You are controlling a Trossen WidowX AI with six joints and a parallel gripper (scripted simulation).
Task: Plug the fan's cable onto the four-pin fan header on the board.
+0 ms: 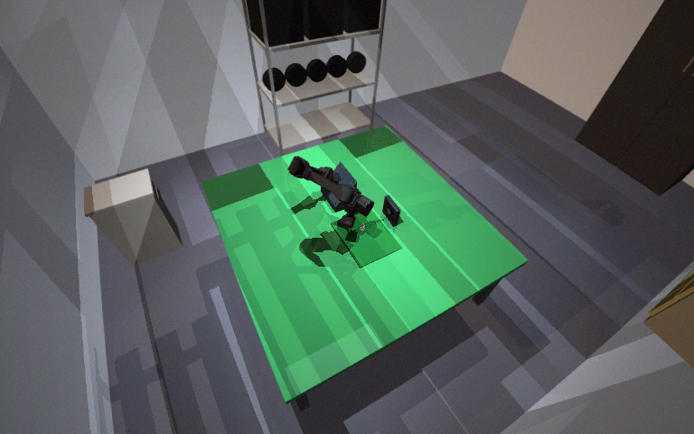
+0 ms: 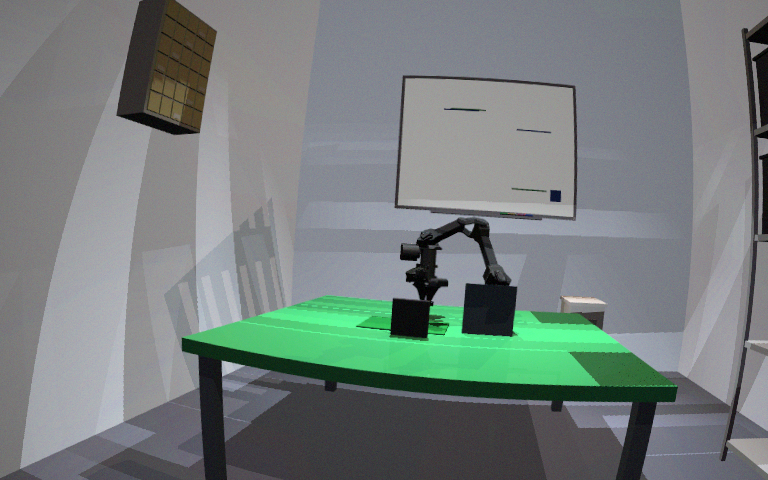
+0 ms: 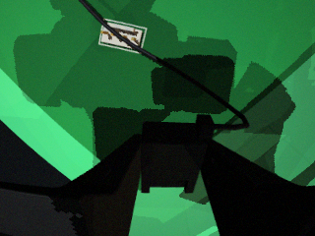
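Right now my gripper tip is 6 cm short of the dark green board, 6 cm to the right of it and 9 cm above it. Round my gripper tip: fan plug 1 cm behind, 1 cm to the right; then black fan 1 cm ahead, 23 cm to the left, 2 cm below.
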